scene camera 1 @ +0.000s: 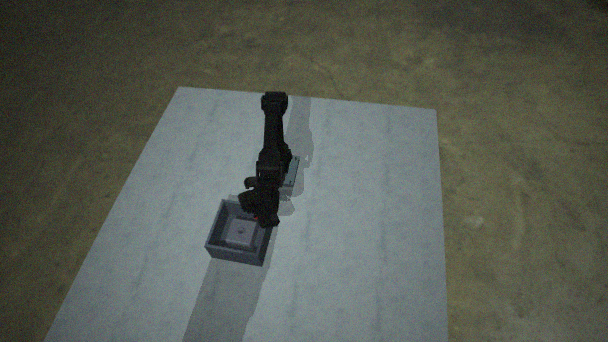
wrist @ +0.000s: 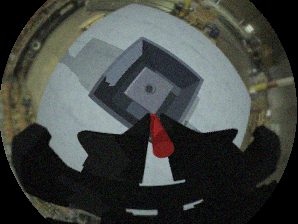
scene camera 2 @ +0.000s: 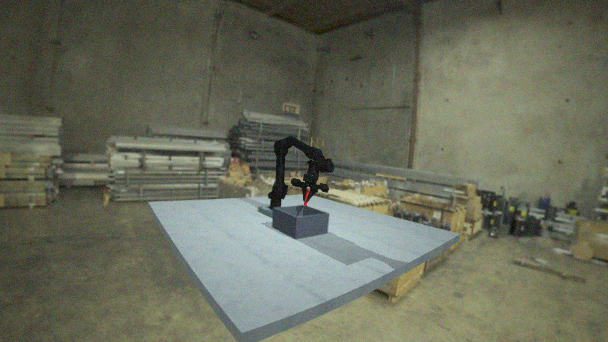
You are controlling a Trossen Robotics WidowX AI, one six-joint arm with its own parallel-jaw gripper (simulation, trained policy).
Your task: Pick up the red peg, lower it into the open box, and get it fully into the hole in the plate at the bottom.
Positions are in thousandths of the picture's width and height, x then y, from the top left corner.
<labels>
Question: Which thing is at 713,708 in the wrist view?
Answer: The gripper.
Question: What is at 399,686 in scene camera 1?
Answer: A light grey plate.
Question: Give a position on a light grey plate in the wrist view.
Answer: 532,395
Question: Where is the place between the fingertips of the gripper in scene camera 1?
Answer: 419,630
</labels>
